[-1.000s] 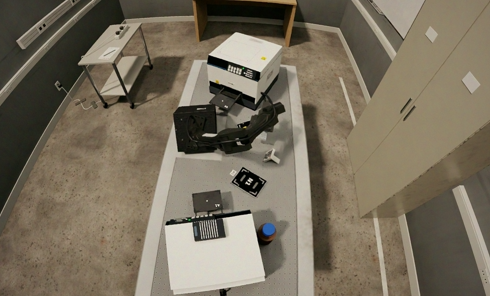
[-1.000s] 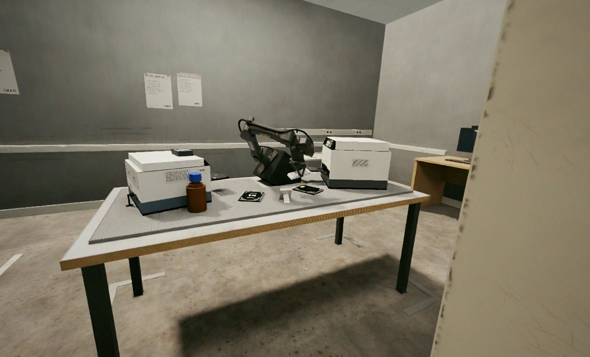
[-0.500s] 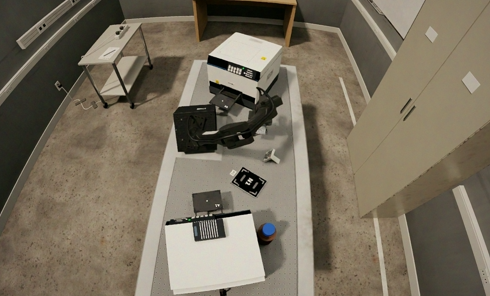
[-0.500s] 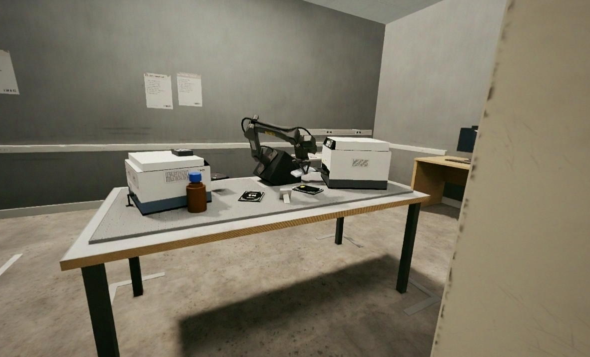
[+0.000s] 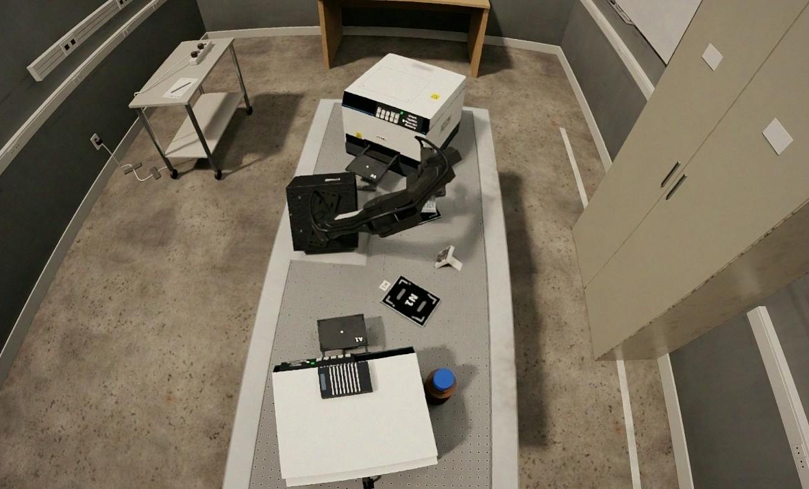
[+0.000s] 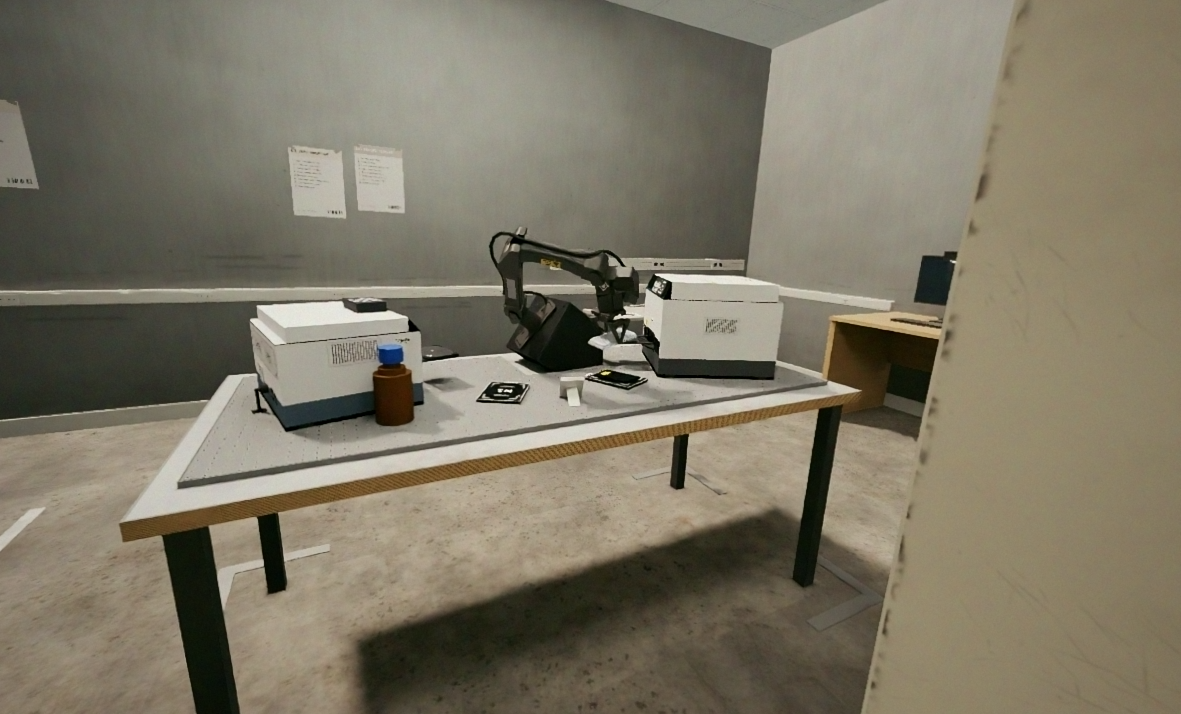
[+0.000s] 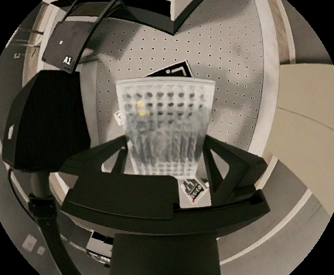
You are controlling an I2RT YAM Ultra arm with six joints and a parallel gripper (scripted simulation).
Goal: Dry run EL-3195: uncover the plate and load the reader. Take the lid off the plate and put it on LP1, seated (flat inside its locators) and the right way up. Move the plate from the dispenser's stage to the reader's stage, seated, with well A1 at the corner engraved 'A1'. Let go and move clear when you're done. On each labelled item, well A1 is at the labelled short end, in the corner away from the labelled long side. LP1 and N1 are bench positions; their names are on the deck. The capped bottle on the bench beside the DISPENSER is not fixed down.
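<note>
Now: the black plate 13 cm below my hand, 3 cm to the left of it and 2 cm behind it. Round my hand: well plate (right at my hand); then blue-capped bottle (64 cm to the right, 10 cm ahead, 3 cm below).
</note>
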